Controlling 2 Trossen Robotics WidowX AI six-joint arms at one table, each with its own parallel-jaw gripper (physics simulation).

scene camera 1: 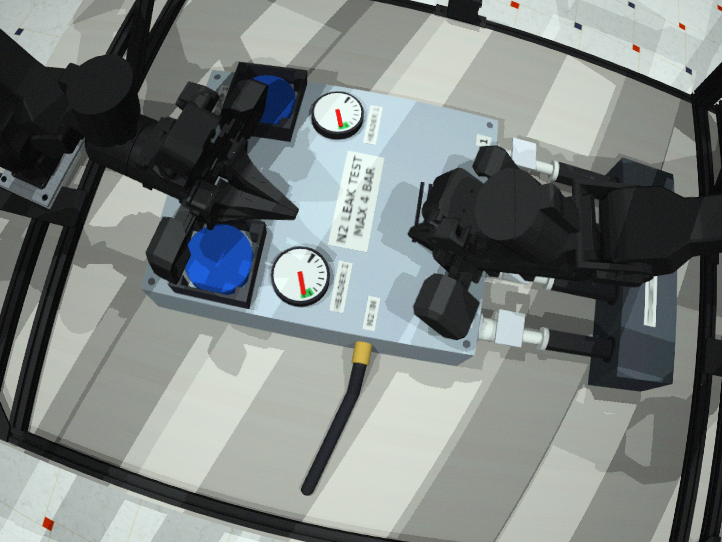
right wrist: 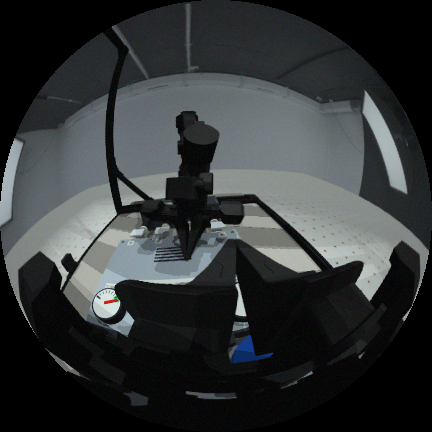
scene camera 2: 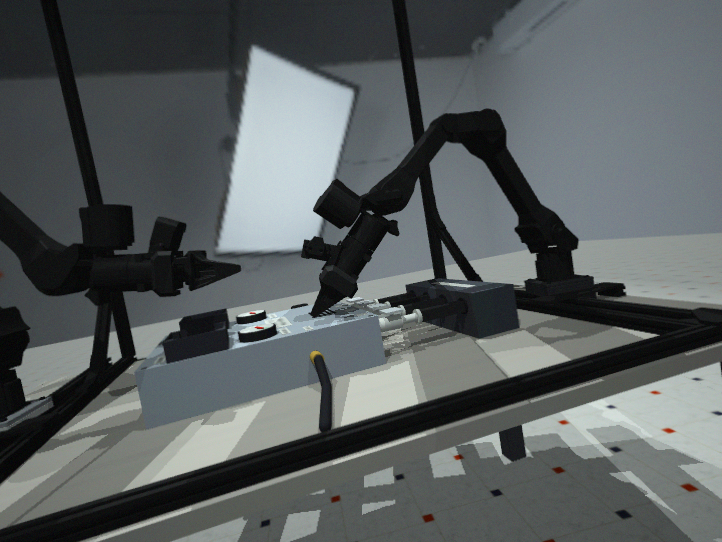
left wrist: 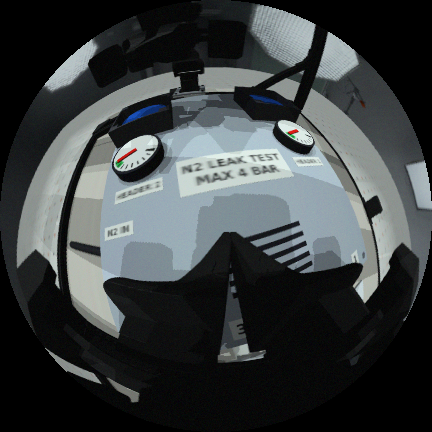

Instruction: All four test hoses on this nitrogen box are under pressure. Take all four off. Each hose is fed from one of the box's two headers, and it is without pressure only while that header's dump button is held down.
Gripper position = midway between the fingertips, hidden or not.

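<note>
Grey nitrogen box (scene camera 1: 359,188) visible; the right wrist view shows the grey nitrogen box (right wrist: 159,259) as well. My left gripper (scene camera 1: 410,233) is shut and holds nothing; further views give my left gripper (scene camera 2: 312,316), my left gripper (left wrist: 228,237) and my left gripper (right wrist: 186,259). My right gripper (scene camera 1: 296,214) is shut and holds nothing; further views give my right gripper (scene camera 2: 240,268), my right gripper (left wrist: 130,55) and my right gripper (right wrist: 232,244).
</note>
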